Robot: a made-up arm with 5 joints.
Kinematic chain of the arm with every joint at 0, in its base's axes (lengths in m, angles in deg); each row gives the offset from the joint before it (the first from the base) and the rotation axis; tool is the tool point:
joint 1: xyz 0 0 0.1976 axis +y
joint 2: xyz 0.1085 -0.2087 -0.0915 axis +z
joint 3: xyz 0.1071 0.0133 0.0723 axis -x
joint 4: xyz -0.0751 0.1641 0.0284 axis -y
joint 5: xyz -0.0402 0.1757 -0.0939 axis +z
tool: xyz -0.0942 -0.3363 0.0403
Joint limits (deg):
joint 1: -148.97..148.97
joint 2: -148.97..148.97
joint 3: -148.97..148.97
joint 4: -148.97..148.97
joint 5: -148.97..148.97
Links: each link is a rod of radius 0.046 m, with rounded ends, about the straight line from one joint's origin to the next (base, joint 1, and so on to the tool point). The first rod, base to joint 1, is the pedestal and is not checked.
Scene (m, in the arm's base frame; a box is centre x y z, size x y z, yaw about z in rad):
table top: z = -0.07
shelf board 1: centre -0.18 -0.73 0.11 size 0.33 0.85 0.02 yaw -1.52
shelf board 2: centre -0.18 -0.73 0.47 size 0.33 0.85 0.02 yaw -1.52
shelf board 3: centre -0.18 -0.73 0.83 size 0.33 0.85 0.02 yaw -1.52
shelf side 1: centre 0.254 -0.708 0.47 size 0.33 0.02 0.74 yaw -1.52
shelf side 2: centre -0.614 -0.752 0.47 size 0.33 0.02 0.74 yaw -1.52
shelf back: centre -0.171 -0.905 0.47 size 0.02 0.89 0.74 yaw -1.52
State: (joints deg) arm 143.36 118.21 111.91 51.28 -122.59
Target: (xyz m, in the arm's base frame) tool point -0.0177 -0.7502 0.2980
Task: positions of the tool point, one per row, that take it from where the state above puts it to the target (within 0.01 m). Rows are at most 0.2 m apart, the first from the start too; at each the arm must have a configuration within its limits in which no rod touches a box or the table.
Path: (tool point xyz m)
1: -0.6973 -0.2631 0.2164
2: -0.6156 -0.4326 0.2085
3: -0.4772 -0.5553 0.2528
4: -0.4332 -0.6081 0.2522
5: -0.3751 -0.6585 0.2547
6: -0.3027 -0.7024 0.2610
7: -0.2171 -0.7350 0.2710
8: -0.1209 -0.7520 0.2839
9: -0.0177 -0.7502 0.2980

